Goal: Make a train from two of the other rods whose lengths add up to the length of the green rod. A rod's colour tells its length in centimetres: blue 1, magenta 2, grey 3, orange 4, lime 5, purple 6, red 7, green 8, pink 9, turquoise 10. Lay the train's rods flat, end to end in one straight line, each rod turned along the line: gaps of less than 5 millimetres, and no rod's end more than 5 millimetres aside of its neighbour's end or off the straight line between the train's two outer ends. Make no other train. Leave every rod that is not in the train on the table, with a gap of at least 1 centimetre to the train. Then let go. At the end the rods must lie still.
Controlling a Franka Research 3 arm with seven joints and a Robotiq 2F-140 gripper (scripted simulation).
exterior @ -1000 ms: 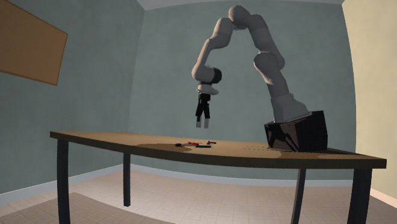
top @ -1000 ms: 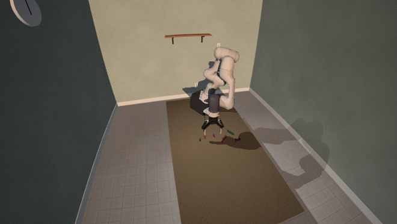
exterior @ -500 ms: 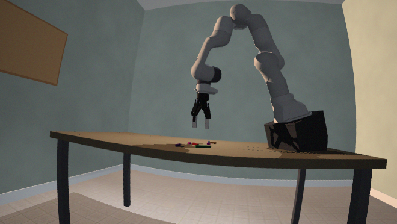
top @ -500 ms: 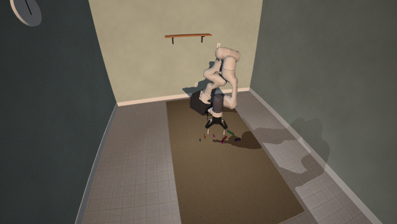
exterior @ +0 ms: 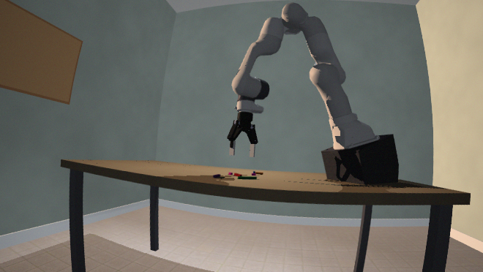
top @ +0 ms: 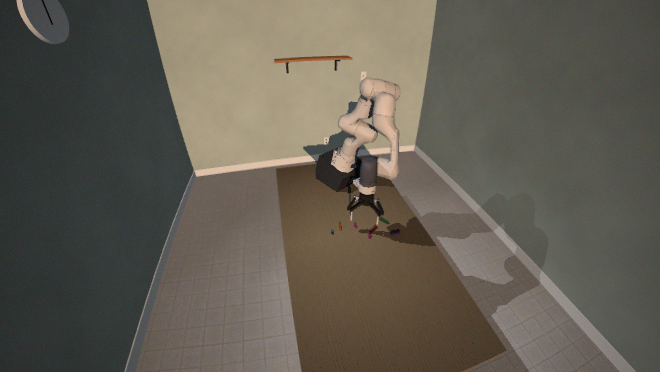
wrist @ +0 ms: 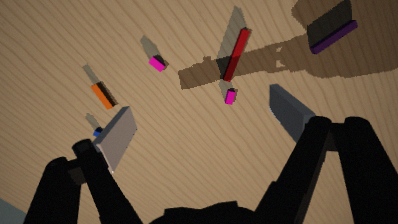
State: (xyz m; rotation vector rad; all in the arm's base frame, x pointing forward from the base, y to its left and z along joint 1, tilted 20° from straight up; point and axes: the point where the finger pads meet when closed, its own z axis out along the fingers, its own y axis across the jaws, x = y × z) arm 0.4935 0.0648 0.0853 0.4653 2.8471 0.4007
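Now: the red rod 10 mm behind my hand, 60 mm to the left of it and 100 mm below it. The rest, counted from my hand: orange rod (40 mm behind, 130 mm to the right, 100 mm below); blue rod (180 mm to the right, 100 mm below); green rod (90 mm behind, 140 mm to the left, 100 mm below).
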